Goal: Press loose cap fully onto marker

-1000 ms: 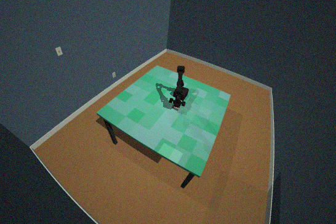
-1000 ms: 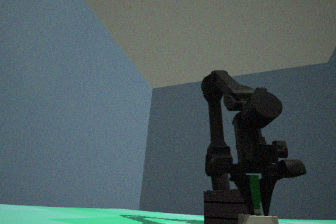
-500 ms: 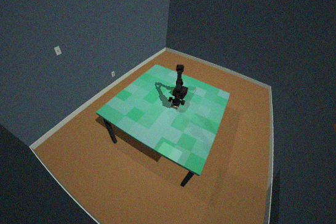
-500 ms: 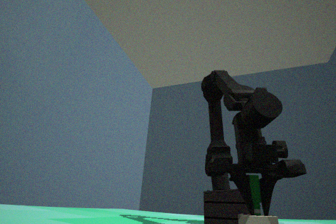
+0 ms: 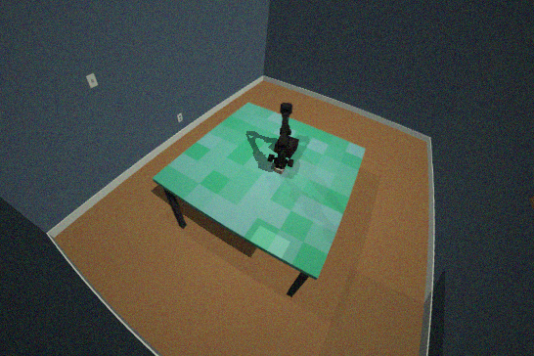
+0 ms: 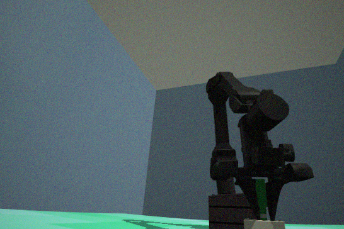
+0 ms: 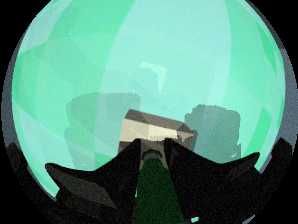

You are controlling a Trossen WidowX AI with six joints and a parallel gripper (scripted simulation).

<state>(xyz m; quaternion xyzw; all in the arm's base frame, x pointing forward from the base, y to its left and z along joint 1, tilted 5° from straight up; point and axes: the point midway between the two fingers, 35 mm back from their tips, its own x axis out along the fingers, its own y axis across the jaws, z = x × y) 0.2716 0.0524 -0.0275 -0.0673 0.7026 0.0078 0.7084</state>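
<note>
Now: gripper tip 2 cm past the green marker and 3 cm below it. From my gripper tip the other things lie so: green cap: 2 cm behind, 5 cm above; pale holder block: 2 cm behind, 2 cm below.
</note>
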